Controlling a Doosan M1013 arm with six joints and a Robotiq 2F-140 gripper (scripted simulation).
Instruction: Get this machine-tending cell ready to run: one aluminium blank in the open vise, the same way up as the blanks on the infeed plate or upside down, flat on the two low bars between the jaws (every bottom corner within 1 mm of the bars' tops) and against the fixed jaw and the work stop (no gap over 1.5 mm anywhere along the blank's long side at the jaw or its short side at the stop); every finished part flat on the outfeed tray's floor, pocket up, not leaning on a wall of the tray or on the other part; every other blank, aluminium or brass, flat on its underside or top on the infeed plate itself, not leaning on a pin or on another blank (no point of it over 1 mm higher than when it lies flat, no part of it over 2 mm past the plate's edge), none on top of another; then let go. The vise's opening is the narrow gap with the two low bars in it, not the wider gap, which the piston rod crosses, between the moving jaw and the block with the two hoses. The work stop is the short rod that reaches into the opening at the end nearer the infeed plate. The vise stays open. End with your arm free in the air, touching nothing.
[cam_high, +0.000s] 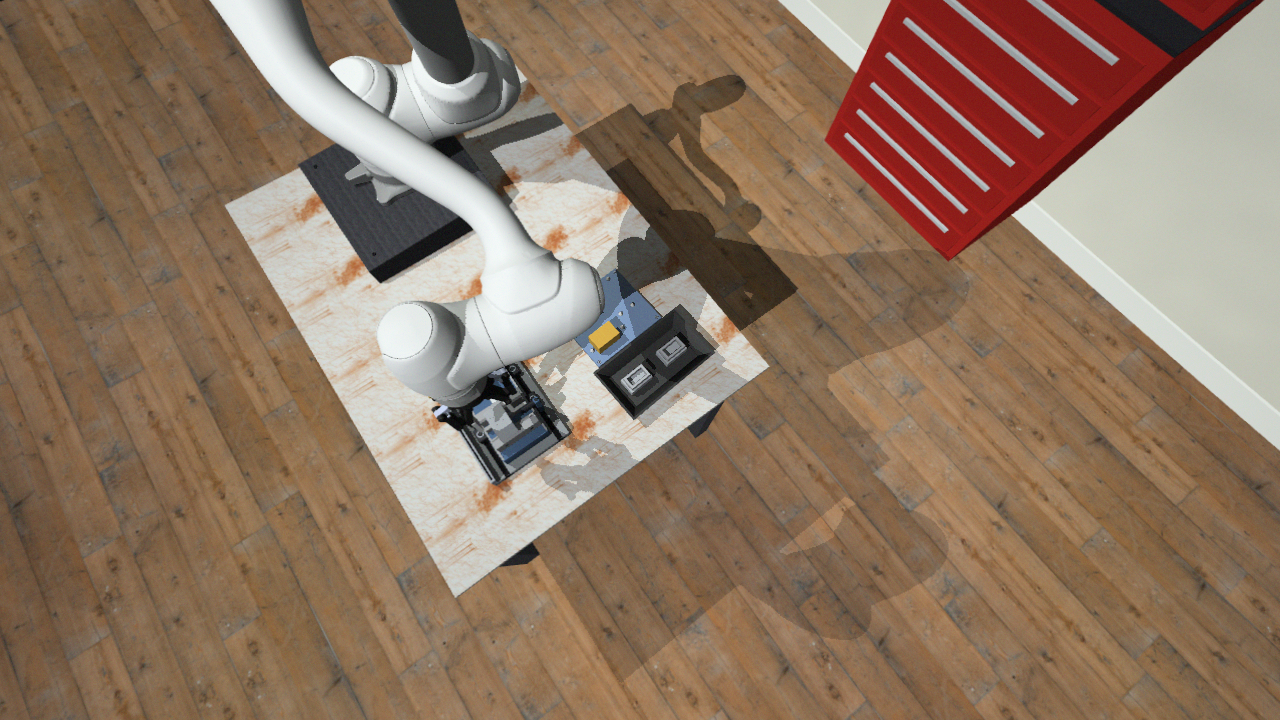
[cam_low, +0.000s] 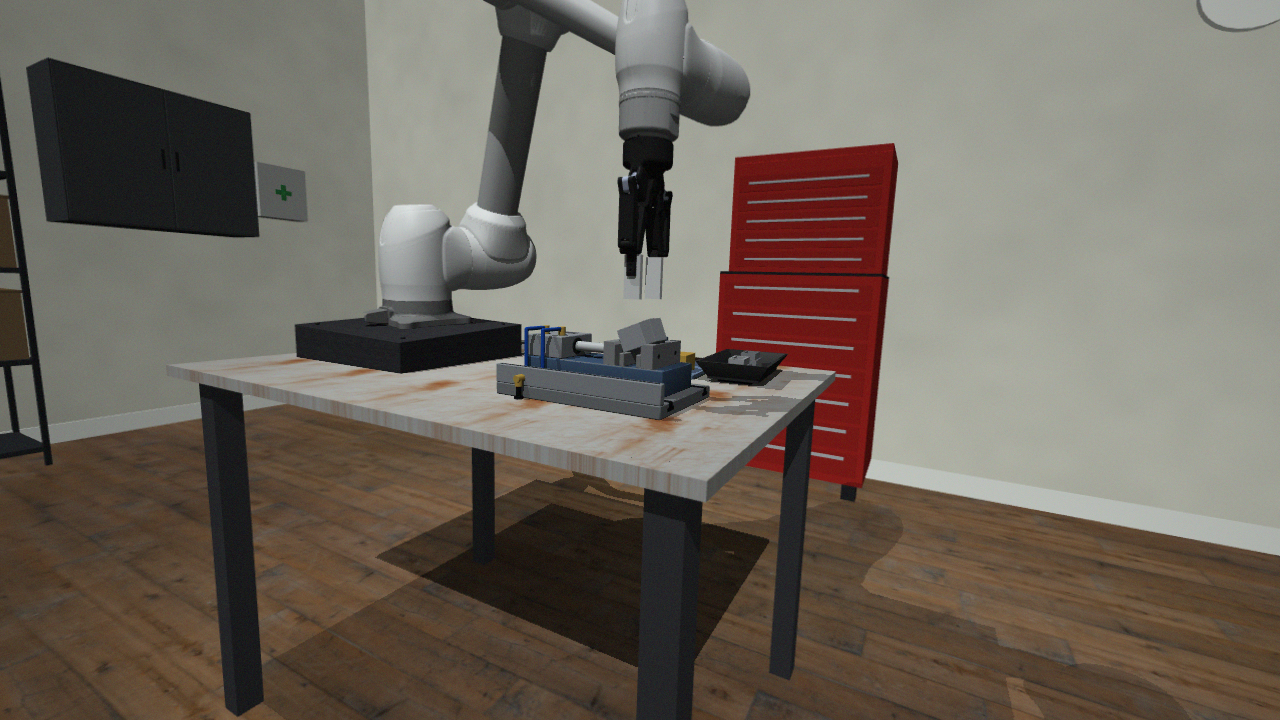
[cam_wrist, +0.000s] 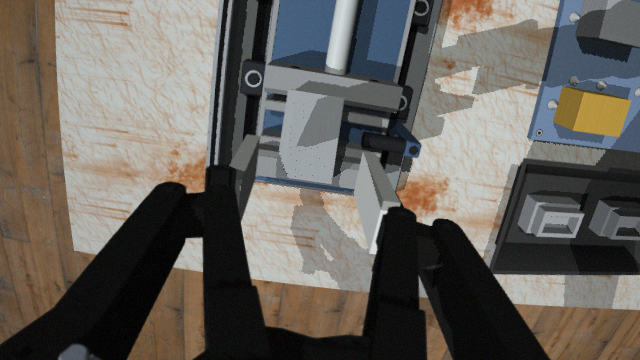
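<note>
Now: hand 90 mm above the aluminium blank. The rest, counted from my hand: moving jaw (110 mm below, 40 mm behind, 10 mm to the left); then piston rod (110 mm below, 90 mm behind); then work stop (100 mm below, 60 mm to the left, 10 mm behind).
</note>
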